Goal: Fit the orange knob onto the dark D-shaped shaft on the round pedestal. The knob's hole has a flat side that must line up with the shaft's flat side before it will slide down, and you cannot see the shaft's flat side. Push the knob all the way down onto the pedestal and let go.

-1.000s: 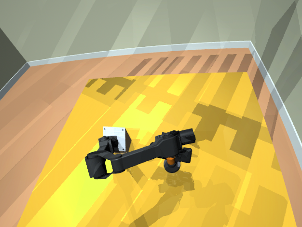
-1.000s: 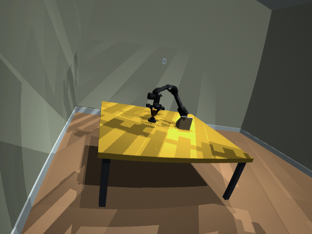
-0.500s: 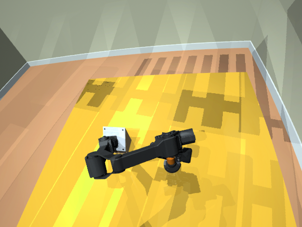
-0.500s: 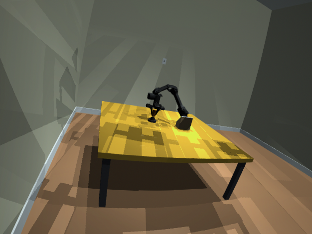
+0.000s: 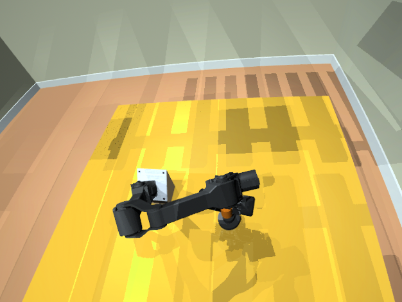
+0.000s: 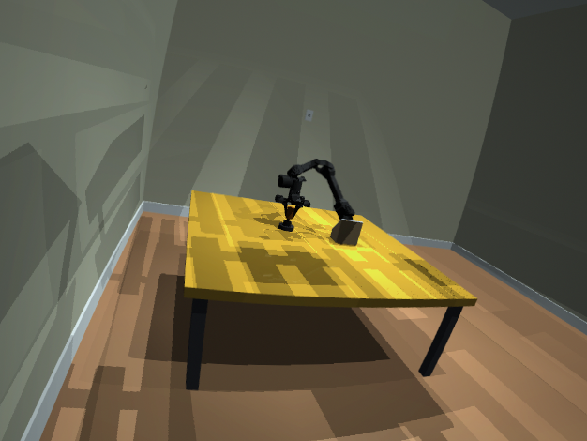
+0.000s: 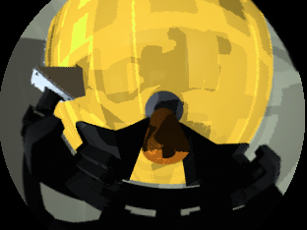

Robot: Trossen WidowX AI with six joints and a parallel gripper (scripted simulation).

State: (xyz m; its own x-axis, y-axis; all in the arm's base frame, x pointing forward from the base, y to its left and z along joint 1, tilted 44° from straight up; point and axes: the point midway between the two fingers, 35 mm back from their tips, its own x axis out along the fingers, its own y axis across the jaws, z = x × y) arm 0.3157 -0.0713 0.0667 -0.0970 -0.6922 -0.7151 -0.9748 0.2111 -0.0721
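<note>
The orange knob is 20 mm above my gripper tip. Round my gripper tip: round dark pedestal: 40 mm below.
</note>
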